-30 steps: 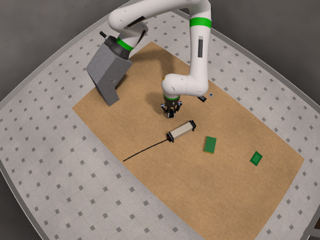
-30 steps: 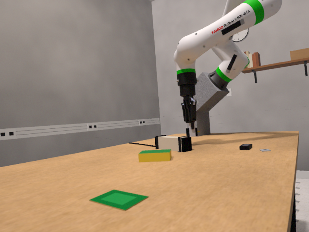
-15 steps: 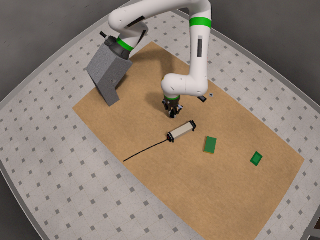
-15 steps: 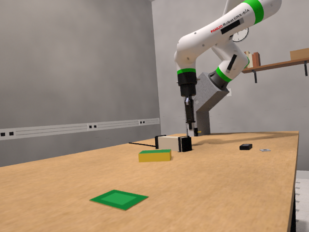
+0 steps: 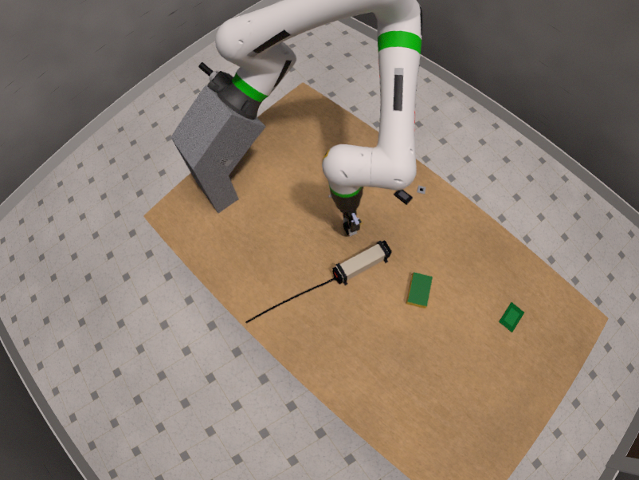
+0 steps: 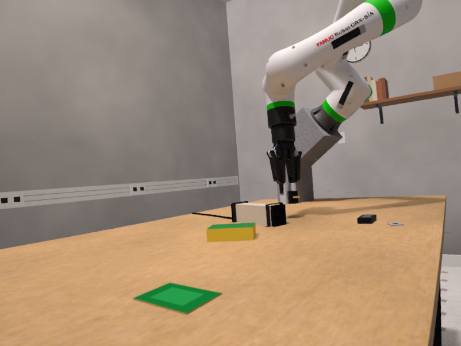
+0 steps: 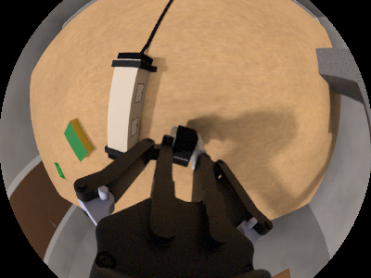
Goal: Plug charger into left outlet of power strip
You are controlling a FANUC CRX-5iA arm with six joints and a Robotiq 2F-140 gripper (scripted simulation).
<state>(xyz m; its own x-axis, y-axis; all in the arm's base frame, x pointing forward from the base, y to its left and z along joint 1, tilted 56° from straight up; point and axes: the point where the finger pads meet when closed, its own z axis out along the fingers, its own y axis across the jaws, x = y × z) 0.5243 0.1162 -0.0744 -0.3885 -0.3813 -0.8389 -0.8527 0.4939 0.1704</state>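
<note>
Now: hand 10 mm short of the charger, 10 mm to the right of it and 10 mm above it. The rest, counted from my hand: tiny grey square: 100 mm ahead, 320 mm to the left, 80 mm below; flat green tile: 640 mm ahead, 130 mm to the left, 80 mm below; green-topped yellow block: 310 mm ahead, 10 mm to the right, 60 mm below.
</note>
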